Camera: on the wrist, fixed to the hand. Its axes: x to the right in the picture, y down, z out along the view.
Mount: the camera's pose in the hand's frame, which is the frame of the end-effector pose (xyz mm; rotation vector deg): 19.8 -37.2 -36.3 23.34 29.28 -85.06
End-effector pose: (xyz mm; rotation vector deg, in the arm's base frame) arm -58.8 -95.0 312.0 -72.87 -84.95 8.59
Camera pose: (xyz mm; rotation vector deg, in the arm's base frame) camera -49.4 -114.4 363.3 17.15 -84.21 -43.27
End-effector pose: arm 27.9 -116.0 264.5 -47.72 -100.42 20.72
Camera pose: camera 45.5 -134.4 313.9 39.92 -74.90 -26.15
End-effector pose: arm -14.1 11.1 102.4 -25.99 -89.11 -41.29
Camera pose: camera -14.7 -43.0 115.4 72.10 -73.70 -80.20
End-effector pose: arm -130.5 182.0 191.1 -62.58 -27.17 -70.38
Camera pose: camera -167.0 142.7 205.7 7.91 -65.14 -138.97
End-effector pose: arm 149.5 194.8 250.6 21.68 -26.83 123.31
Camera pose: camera 165.0 245.6 234.2 13.30 27.23 44.56
